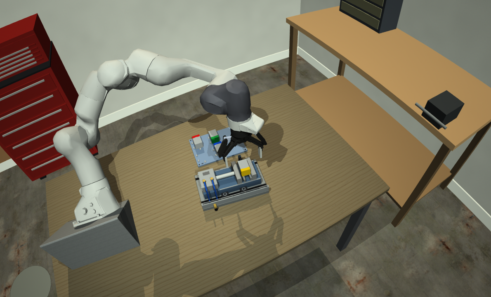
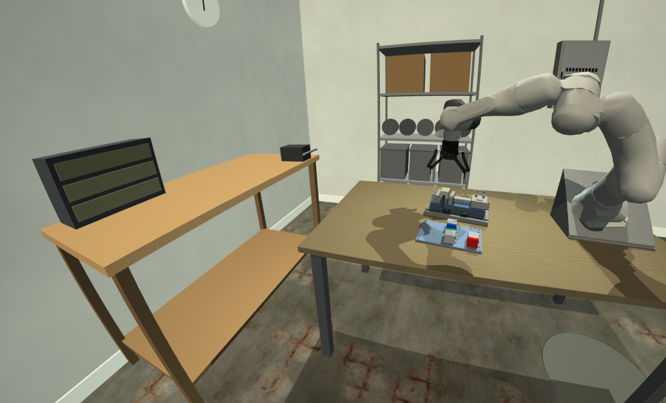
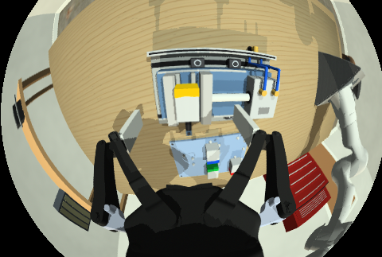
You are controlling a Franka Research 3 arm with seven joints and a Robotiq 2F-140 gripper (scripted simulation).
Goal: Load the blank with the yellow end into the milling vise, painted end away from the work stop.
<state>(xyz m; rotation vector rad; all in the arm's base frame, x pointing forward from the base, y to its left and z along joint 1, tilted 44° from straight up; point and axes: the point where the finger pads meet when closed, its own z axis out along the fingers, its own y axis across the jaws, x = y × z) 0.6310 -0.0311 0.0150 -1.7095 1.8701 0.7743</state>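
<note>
My hand is 50 mm to the right of the work stop and 70 mm above it. The rest, counted from my hand: fixed jaw: 30 mm ahead, 80 mm below; then vise: 70 mm behind, 10 mm to the left, 120 mm below; then hosed end block: 160 mm behind, 20 mm to the left, 80 mm below.
</note>
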